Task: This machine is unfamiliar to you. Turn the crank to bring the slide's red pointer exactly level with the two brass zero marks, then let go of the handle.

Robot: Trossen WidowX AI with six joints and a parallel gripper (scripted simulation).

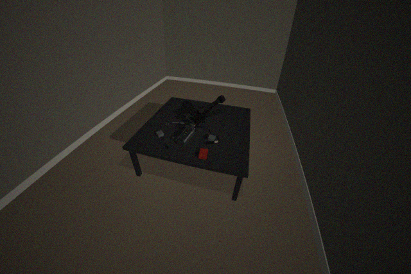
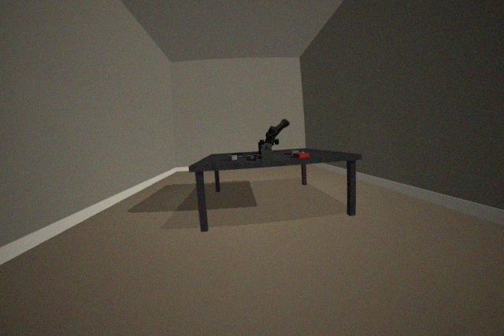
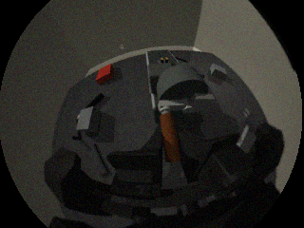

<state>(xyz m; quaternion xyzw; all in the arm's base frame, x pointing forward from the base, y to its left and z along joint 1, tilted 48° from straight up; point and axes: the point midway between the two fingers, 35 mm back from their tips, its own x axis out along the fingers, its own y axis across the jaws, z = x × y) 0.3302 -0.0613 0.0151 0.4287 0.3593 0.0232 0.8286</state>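
My gripper tip is 120 mm short of the red pointer, 60 mm to the left of it and 20 mm below it. From my gripper tip the other things lie so: crank handle: 30 mm above, 20 mm behind.
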